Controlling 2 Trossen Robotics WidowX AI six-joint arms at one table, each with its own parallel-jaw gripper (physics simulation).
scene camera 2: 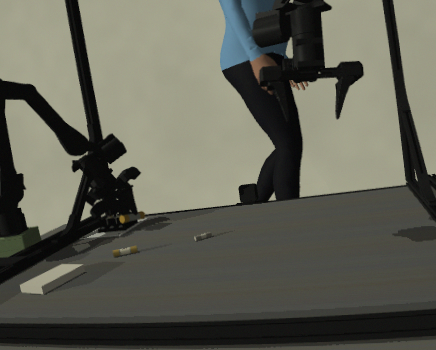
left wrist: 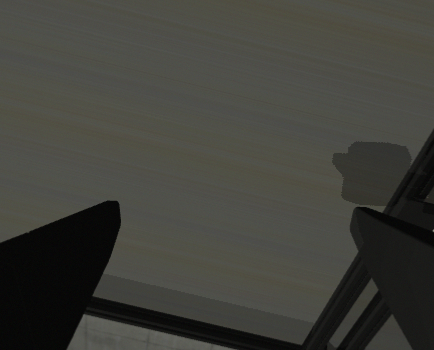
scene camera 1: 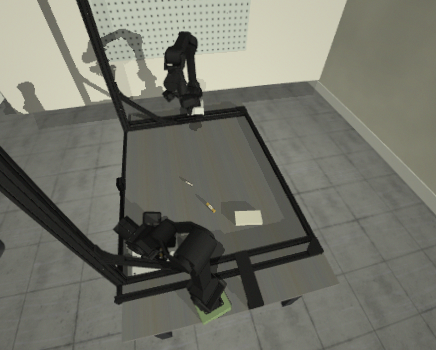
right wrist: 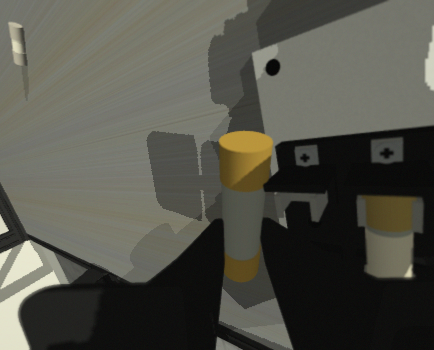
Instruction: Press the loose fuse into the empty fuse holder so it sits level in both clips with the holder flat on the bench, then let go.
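Seen in the pictures: left gripper, between the fingertips: (scene camera 2: 312, 120) (left wrist: 236, 215) (scene camera 1: 187, 111); right gripper, between the fingertips: (scene camera 2: 134, 216) (right wrist: 241, 226); left arm's base, origin of its link: (scene camera 1: 195, 104); right arm's base, origin of its link: (scene camera 2: 12, 233) (scene camera 1: 210, 299).
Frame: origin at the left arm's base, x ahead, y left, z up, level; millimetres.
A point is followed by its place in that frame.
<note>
My right gripper (right wrist: 241, 226) @(x 838, y -177, z -37 mm) is shut on a fuse (right wrist: 246, 200) @(x 848, y -155, z -26 mm) (scene camera 2: 131, 218) @(x 833, y -154, z -36 mm) with brass caps and a pale body. The fuse stands out lengthwise between the fingertips, left of the black fuse holder (right wrist: 345, 172) @(x 880, y -150, z -54 mm) in the right wrist view, apart from its clips. An empty metal clip (right wrist: 300, 197) @(x 864, y -161, z -47 mm) is nearest the fuse. Farther right, another clip position holds a brass-capped fuse (right wrist: 389, 245) @(x 896, y -166, z -33 mm). The holder is on a pale plate (right wrist: 340, 90) @(x 874, y -118, z -63 mm) (scene camera 2: 95, 235) @(x 922, y -104, z -63 mm). The arm mostly hides this area in scene camera 1. My left gripper (scene camera 2: 312, 118) @(x 304, y -36, z 153 mm) (left wrist: 236, 215) @(x 304, y -36, z 153 mm) is open and empty, high above the table.
Another brass-capped fuse (scene camera 1: 210, 206) @(x 716, y 46, z -51 mm) (scene camera 2: 125, 251) @(x 713, y 52, z -57 mm) and a smaller silver-capped fuse (scene camera 1: 188, 183) @(x 579, y -48, z -56 mm) (scene camera 2: 203, 236) @(x 573, y -42, z -59 mm) (right wrist: 18, 44) @(x 581, y -46, z -59 mm) lie on the table. A cream block (scene camera 1: 248, 218) @(x 788, y 199, z -50 mm) (scene camera 2: 52, 278) @(x 762, y 219, z -50 mm) lies nearby. Black frame rails (scene camera 1: 280, 175) @(x 570, y 394, z -48 mm) edge the table. A person (scene camera 2: 290, 145) stands behind it.
</note>
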